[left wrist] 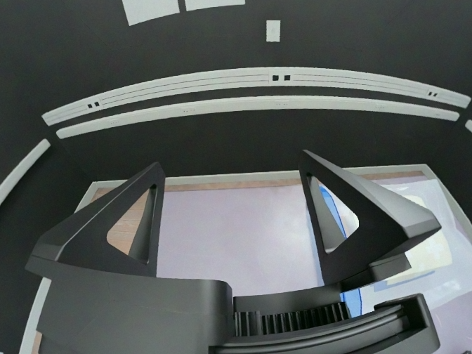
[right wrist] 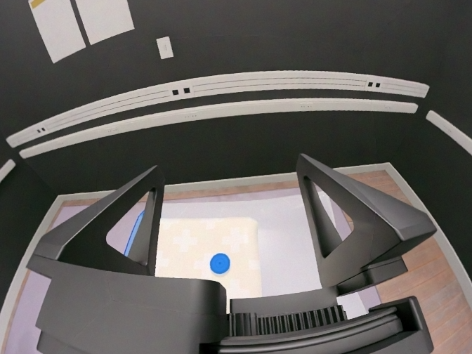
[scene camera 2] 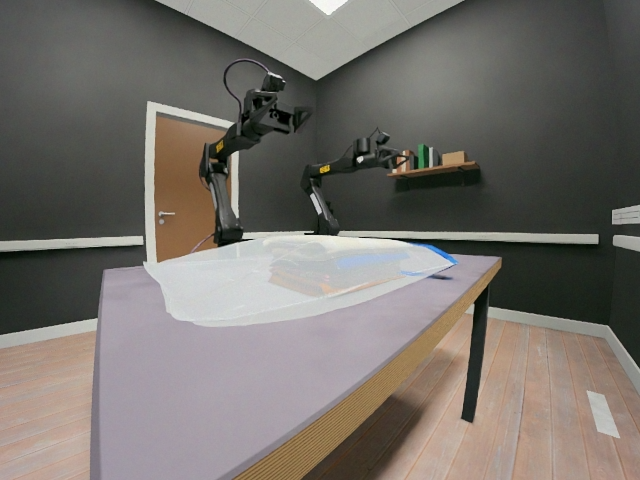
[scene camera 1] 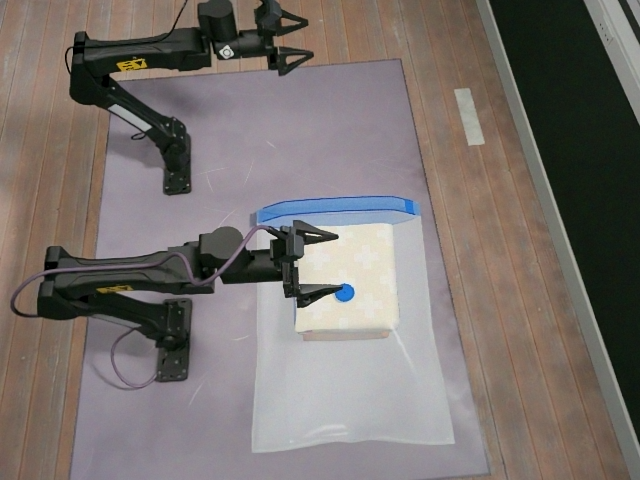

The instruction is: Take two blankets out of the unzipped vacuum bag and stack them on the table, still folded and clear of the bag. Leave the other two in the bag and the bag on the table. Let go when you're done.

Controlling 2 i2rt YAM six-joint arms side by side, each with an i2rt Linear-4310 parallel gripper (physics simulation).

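A see-through vacuum bag (scene camera 1: 351,392) (scene camera 2: 217,289) lies on the table (scene camera 1: 320,134) (scene camera 2: 248,382), its blue-edged mouth toward the top in scene camera 1. Inside is a pile of folded blankets; the top one, a cream blanket with pale crosses (scene camera 1: 367,273) (right wrist: 200,245), lies flat, and a pinkish-orange edge (scene camera 1: 346,336) shows beneath it. How many lie there cannot be counted. My left gripper (scene camera 1: 310,38) (left wrist: 229,162) is open and empty, high above the table's upper edge in scene camera 1. My right gripper (scene camera 1: 338,262) (right wrist: 227,166) is open and empty, high above the bag.
A round blue valve (scene camera 1: 344,292) (right wrist: 220,263) sits on the bag's upper film, over the cream blanket. The bag's blue zip strip (scene camera 1: 336,205) (scene camera 2: 436,252) spans its mouth. A wall shelf (scene camera 2: 439,169) with books hangs in the background, and a door (scene camera 2: 180,180) stands behind the arms.
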